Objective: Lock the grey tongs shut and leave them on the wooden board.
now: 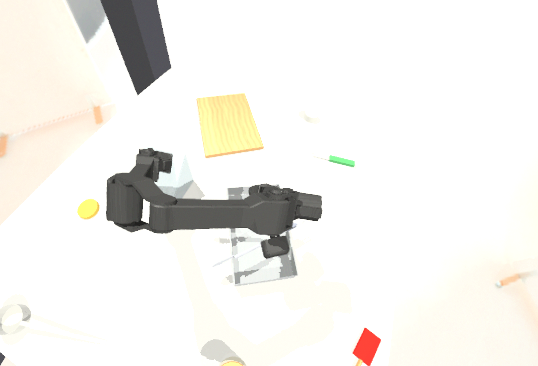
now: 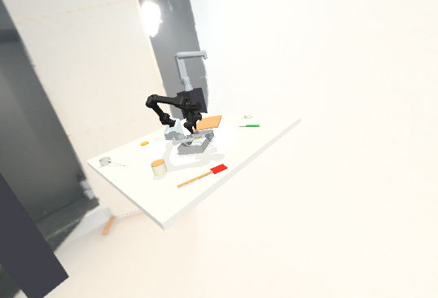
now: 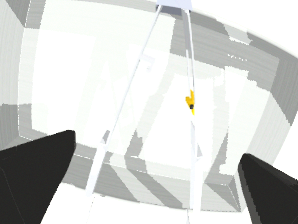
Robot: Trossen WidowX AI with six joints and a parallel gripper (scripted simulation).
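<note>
Now: the grey roasting tin 80 mm below my gripper tip, 20 mm to the left of it and 20 mm behind it. Round my gripper tip: wooden board: 460 mm to the left, 280 mm behind, 110 mm below; yellow disc: 600 mm behind, 100 mm below, 80 mm to the right; red spatula: 340 mm ahead, 290 mm to the right, 110 mm below.
</note>
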